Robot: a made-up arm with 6 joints.
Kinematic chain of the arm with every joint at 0, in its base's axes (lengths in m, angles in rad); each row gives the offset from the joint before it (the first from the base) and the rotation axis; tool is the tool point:
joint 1: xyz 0 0 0.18 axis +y
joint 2: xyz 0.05 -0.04 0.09 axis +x
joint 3: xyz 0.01 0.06 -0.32 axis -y
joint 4: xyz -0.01 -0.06 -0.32 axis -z
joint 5: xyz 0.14 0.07 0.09 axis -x
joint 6: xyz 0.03 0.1 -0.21 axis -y
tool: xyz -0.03 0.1 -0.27
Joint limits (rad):
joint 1: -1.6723..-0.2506
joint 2: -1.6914..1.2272
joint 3: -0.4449..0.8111
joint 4: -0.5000..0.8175
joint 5: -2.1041..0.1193
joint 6: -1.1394..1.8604
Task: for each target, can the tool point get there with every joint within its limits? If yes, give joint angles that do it. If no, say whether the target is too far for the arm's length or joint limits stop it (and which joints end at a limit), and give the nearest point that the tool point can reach.
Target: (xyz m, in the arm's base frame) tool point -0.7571 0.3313 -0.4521
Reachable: no: joint limits stop it (at a limit: joint 1, joint 2, joint 3, joint 4) | nearest point -0.4292 0.4629 -0.0812 | short by 0.512 m
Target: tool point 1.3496 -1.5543 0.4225
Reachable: no: too far | nearest point 0.6723 -0.8463 0.3008 | short by 0.987 m
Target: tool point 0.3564 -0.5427 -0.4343
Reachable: yes | joints -0.7213 -0.9817 -0.0796 -0.3469 -0.3553 -0.6077
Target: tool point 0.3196 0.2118 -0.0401
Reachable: yes | joints -0.4857 -0.7752 0.6155 -0.3744 -1.8967 0.9789
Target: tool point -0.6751 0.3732 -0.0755
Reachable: no: joint limits stop it (at a limit: joint 1, joint 2, joint 3, joint 4) | nearest point -0.4961 0.4276 0.0192 | short by 0.210 m
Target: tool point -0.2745 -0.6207 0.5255
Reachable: no: joint limits stop it (at a limit: joint 1, joint 3, joint 4, joint 5, joint 6) | nearest point -0.2576 -0.5419 0.5581 | short by 0.087 m
